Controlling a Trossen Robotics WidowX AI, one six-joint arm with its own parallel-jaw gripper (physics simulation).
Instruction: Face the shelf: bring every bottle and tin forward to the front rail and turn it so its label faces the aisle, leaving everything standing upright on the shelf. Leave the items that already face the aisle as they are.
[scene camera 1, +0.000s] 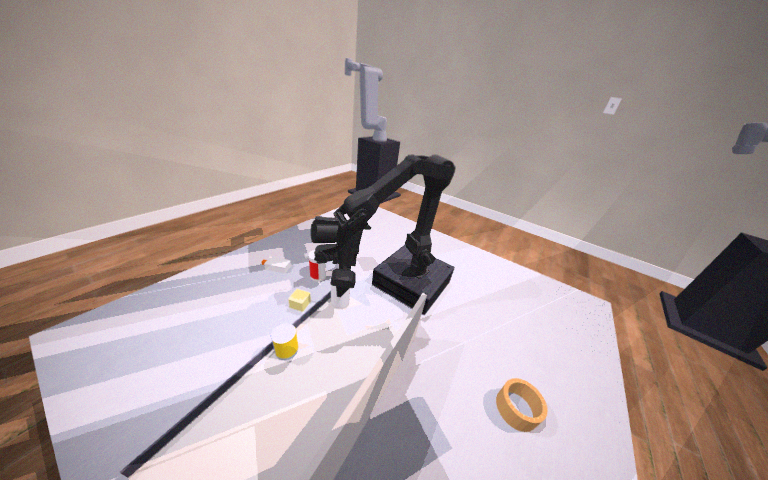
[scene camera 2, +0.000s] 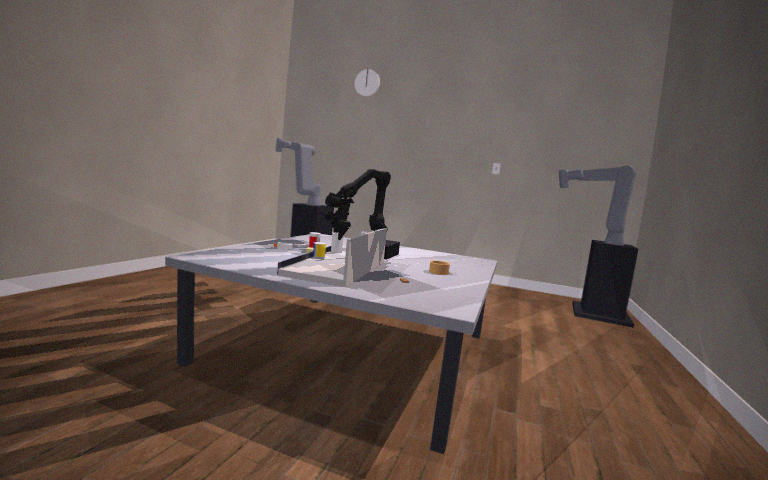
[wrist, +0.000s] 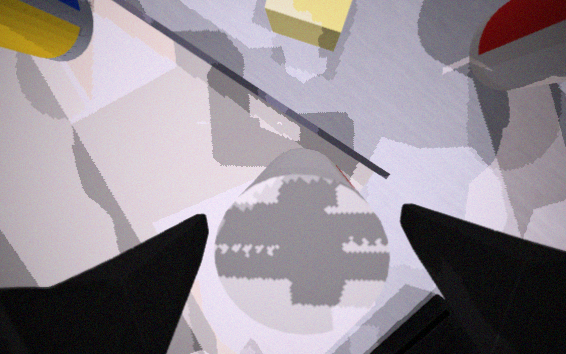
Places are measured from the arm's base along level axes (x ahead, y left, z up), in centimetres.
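Where they show: gripper, fingertip midpoint: (scene camera 1: 339, 286) (scene camera 2: 337, 239) (wrist: 303, 217); arm's base, origin of the base link: (scene camera 1: 417, 270).
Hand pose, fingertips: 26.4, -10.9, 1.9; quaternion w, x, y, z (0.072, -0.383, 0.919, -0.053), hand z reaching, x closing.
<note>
Things, the pixels of their top centre, and the offset from my fingertips, as dx, dy, dz.
- tall white cylinder, middle of its top: (wrist: 299, 260) (scene camera 1: 340, 278) (scene camera 2: 338, 233) +0.0, +0.3, +3.2
- yellow tin, middle of its top: (scene camera 1: 283, 333) (scene camera 2: 319, 243) +20.3, +3.4, +0.3
- red-and-white tin, middle of its top: (scene camera 1: 317, 254) (scene camera 2: 315, 233) -4.1, -16.6, +0.7
- yellow block, middle of its top: (scene camera 1: 299, 295) (scene camera 2: 311, 248) +8.2, -9.5, -5.4
- white item, middle of its top: (scene camera 1: 274, 261) (scene camera 2: 283, 243) +4.6, -31.1, -6.5
- orange ring, middle of its top: (scene camera 1: 525, 399) (scene camera 2: 440, 262) -9.6, +53.1, -4.2
A tall white cylinder (scene camera 1: 340, 297) (scene camera 2: 335, 243) (wrist: 302, 290) stands upright on the shelf near the rail's far end; a thin red strip shows on its side in the wrist view. My gripper (scene camera 1: 343, 287) (scene camera 2: 340, 233) (wrist: 303, 217) is open above it, a fingertip either side of its top in the wrist view, neither visibly touching. A yellow tin (scene camera 1: 285, 345) (scene camera 2: 320, 251) (wrist: 40, 35) with a blue patch stands upright close to the dark front rail (scene camera 1: 192, 418) (scene camera 2: 294, 260) (wrist: 240, 82). A red-and-white tin (scene camera 1: 314, 268) (scene camera 2: 313, 241) (wrist: 525, 37) stands upright beyond the rail's far end.
The shelf's upright back panel (scene camera 1: 390, 362) (scene camera 2: 367, 255) faces the rail. A yellow block (scene camera 1: 299, 300) (scene camera 2: 309, 250) (wrist: 310, 22) lies outside the rail. A white item (scene camera 1: 278, 264) with an orange tip lies farther back. An orange ring (scene camera 1: 505, 413) (scene camera 2: 439, 271) lies behind the panel.
</note>
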